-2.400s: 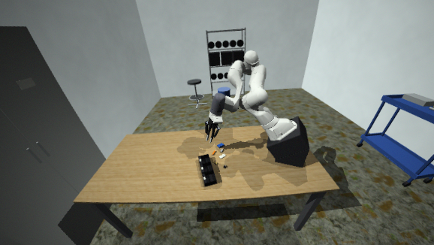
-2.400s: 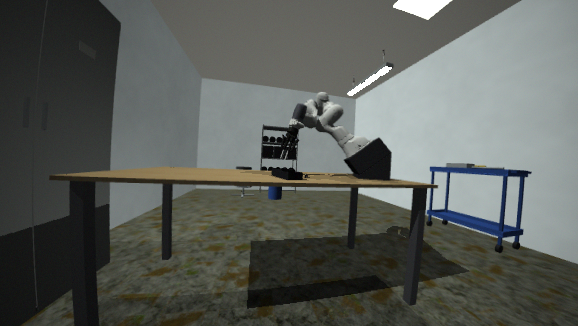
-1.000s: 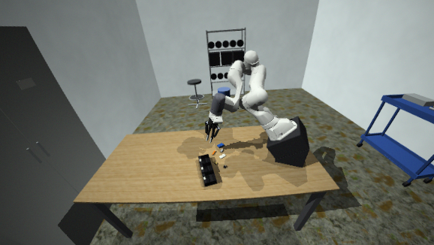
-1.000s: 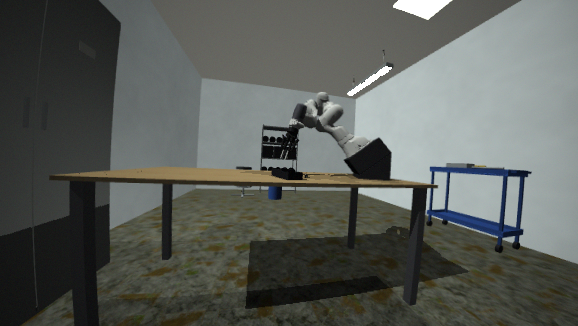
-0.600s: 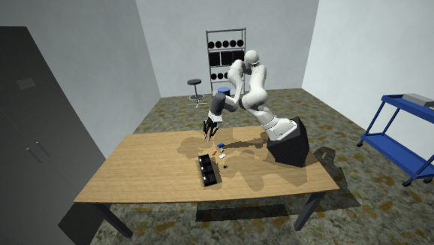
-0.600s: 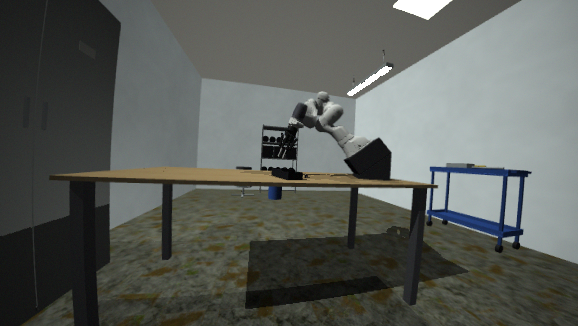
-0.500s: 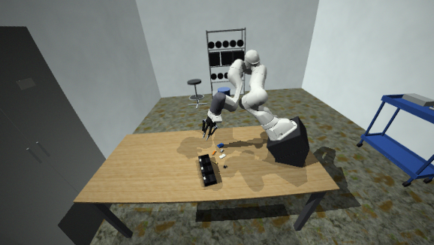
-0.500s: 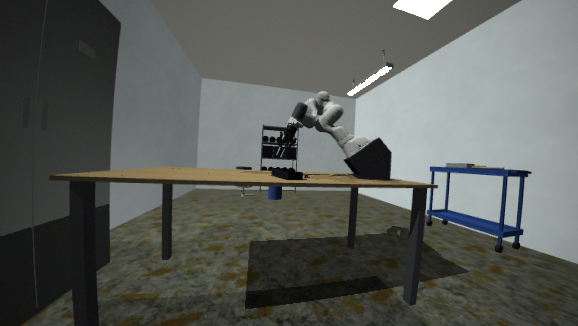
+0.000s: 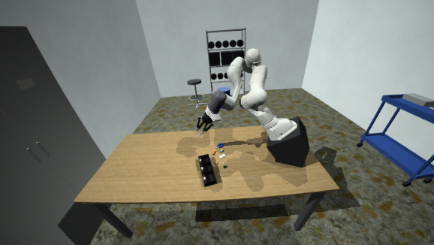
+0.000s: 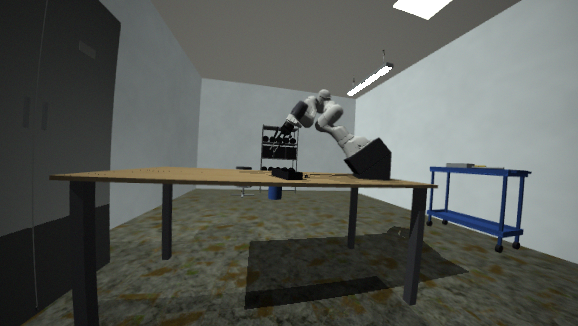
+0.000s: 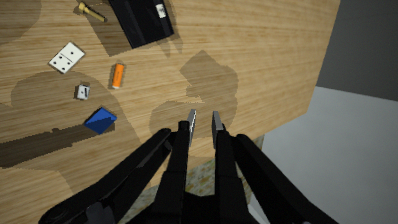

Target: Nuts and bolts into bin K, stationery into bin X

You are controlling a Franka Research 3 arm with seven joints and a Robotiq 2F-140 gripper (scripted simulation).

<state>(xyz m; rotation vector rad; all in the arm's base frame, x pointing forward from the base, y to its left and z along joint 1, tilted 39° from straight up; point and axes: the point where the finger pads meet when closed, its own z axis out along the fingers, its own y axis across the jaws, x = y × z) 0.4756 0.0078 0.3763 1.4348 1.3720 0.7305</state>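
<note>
Right now my hand is 16 cm past the grey piece, 4 cm to the right of it and 18 cm above it. Also, from my hand: orange cylinder (10 cm behind, 6 cm to the left, 18 cm below); flat blue block (16 cm behind, 3 cm to the right, 19 cm below); white domino (17 cm behind, 10 cm to the left, 19 cm below).
</note>
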